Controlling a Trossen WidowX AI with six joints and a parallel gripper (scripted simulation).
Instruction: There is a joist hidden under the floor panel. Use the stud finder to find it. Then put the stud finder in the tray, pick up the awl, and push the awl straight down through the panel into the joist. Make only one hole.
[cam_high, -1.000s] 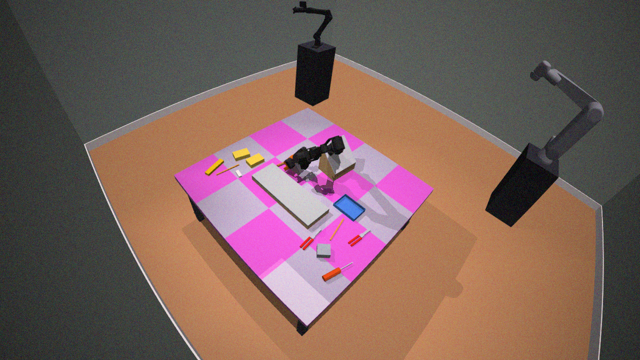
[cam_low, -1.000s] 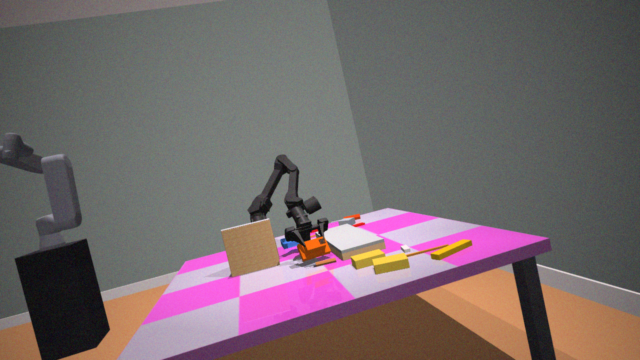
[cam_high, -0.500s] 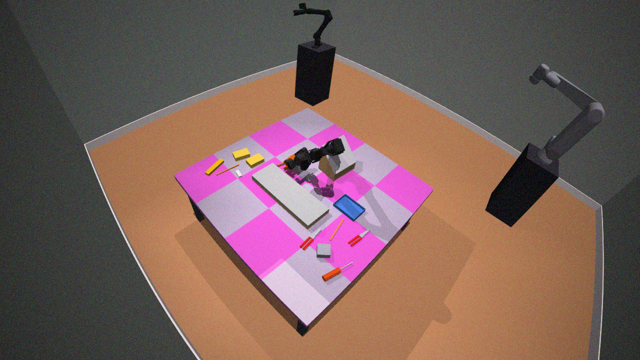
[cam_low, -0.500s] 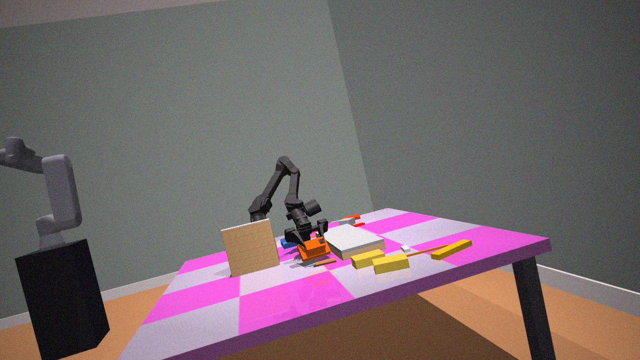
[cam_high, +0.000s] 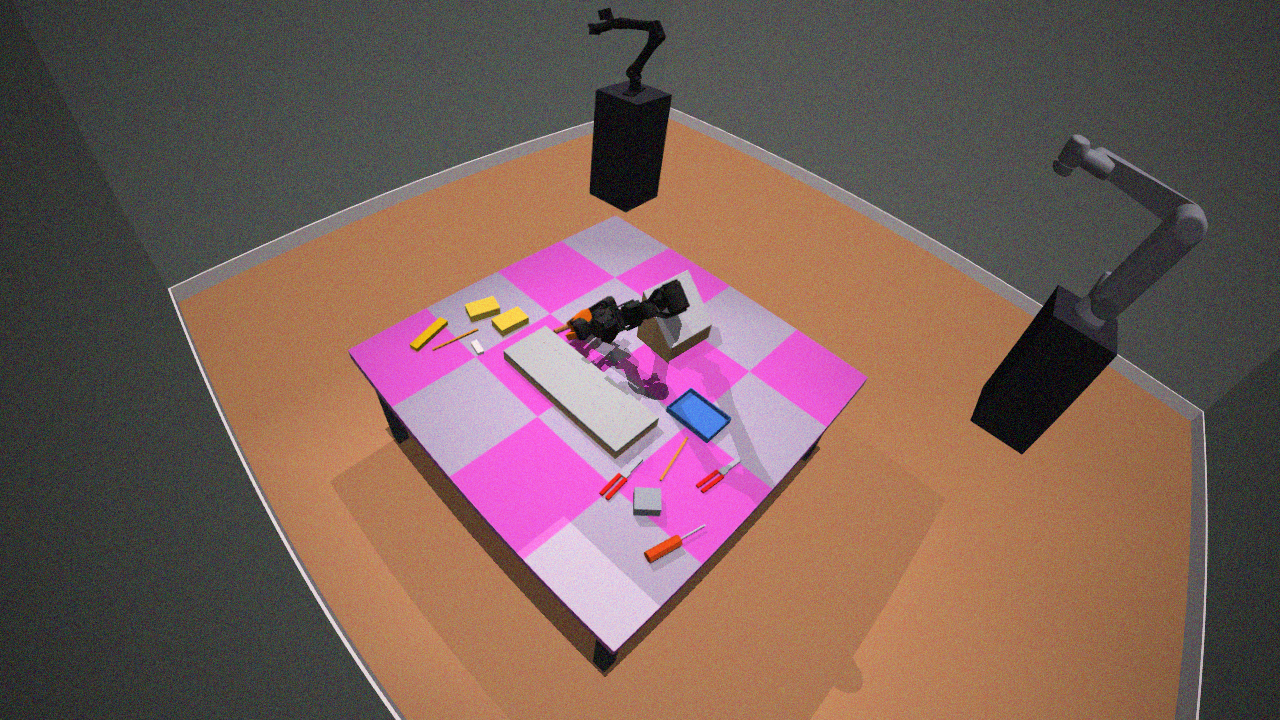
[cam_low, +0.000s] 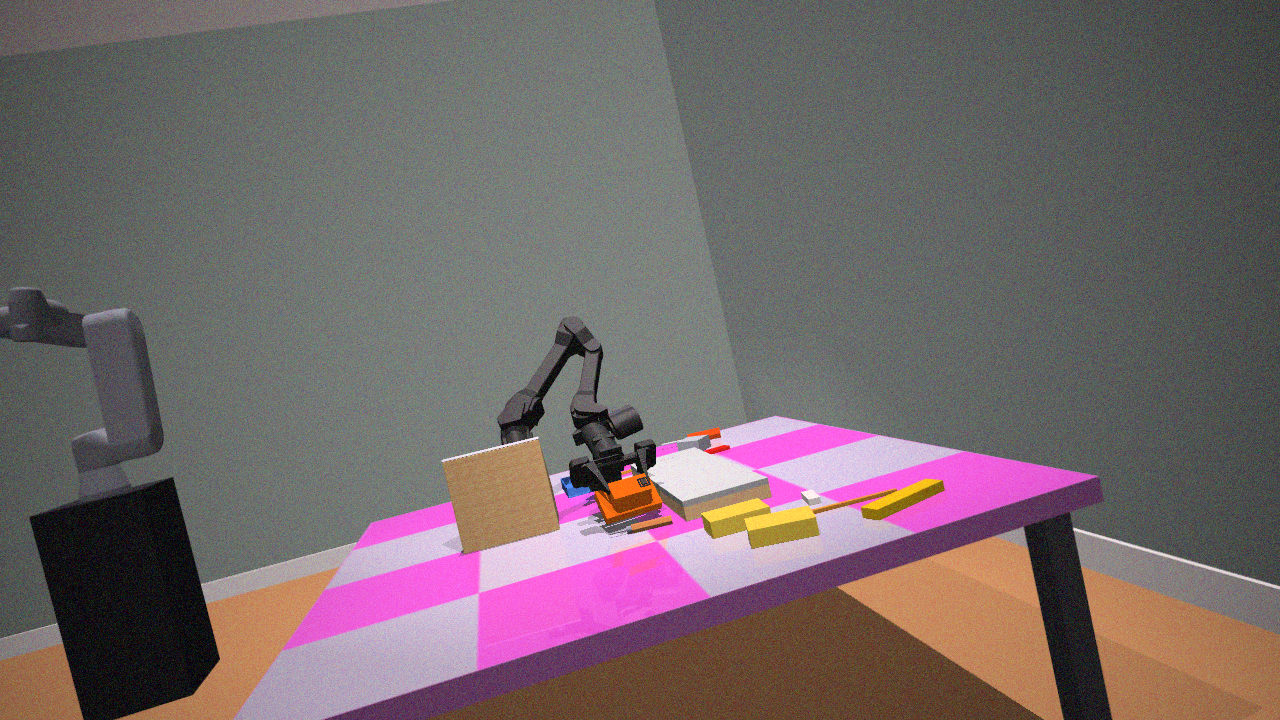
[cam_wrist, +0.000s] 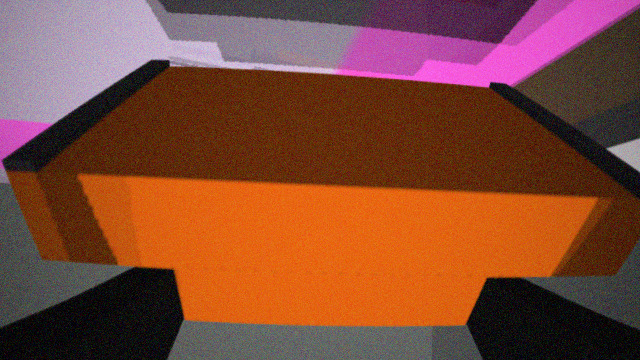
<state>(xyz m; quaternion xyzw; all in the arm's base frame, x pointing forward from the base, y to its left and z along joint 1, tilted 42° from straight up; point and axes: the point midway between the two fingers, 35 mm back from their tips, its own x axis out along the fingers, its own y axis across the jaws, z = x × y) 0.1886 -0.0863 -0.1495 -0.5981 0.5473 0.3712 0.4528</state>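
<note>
My gripper tip is now 3 cm short of the square indicator and 1 cm to the left of it. Round my gripper tip: brown-handled awl 2 cm behind, 4 cm to the right, 7 cm below; then small white block 29 cm ahead, 19 cm to the right, 7 cm below; then orange stud finder 1 cm ahead, 1 cm below.
</note>
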